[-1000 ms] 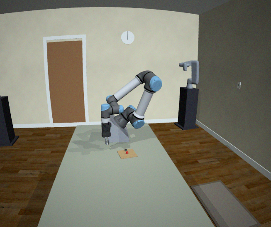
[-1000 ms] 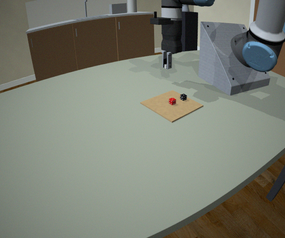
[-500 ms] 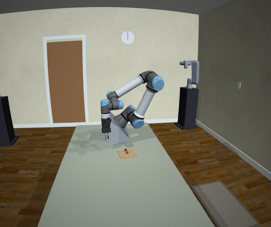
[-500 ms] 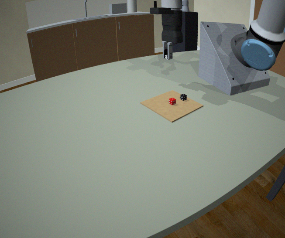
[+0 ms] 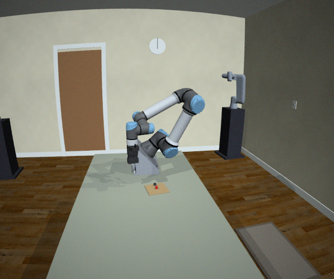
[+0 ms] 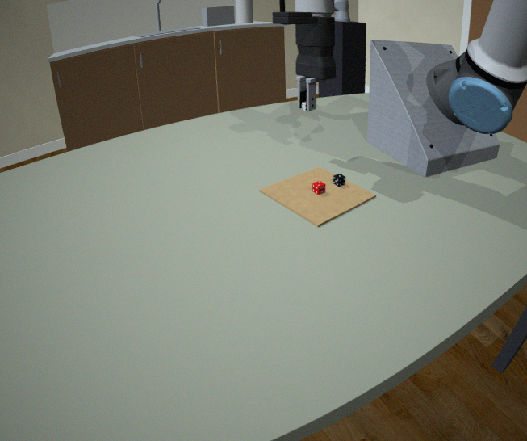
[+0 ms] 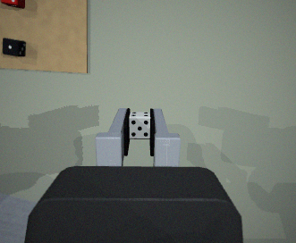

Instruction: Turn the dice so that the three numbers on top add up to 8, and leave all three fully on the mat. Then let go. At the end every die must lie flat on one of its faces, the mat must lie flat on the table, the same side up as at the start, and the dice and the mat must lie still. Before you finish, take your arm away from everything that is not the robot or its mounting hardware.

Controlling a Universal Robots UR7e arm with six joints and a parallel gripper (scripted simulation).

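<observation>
Now: hand 140 mm to the right of the red die, 110 mm above it and 90 mm short of it. Round my hand: tan mat: 140 mm to the left, 120 mm below, 90 mm ahead; then white die: 10 mm below.
</observation>
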